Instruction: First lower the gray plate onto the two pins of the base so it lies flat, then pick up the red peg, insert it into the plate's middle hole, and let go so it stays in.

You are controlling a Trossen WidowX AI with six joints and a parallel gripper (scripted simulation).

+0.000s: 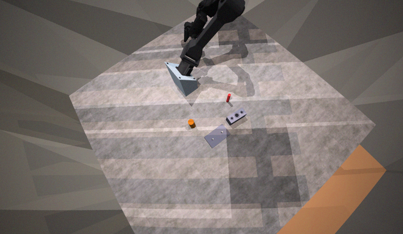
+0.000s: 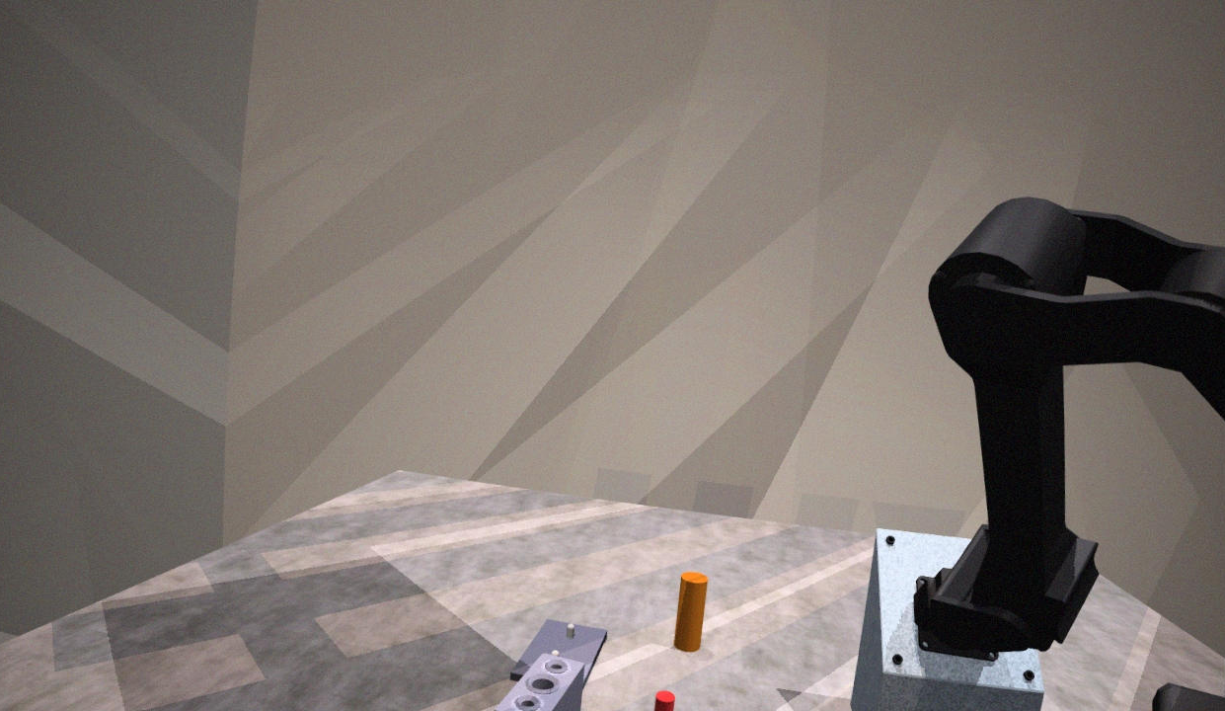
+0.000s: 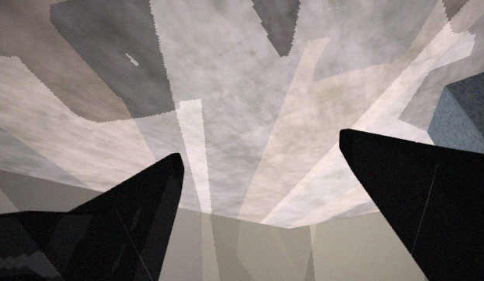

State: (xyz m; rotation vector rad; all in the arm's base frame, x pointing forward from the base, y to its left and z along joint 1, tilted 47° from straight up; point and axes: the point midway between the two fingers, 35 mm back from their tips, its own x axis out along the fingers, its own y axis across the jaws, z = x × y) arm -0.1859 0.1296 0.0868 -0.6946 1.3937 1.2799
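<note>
Now: the gray plate 530 mm ahead of my gripper tip, 40 mm to the right of it and 20 mm below it. Also, from my gripper tip: orange cylinder (420 mm ahead, 250 mm to the right, 10 mm below); base (550 mm ahead, 180 mm to the right, 40 mm below); red peg (430 mm ahead, 10 mm to the right, 10 mm below).
</note>
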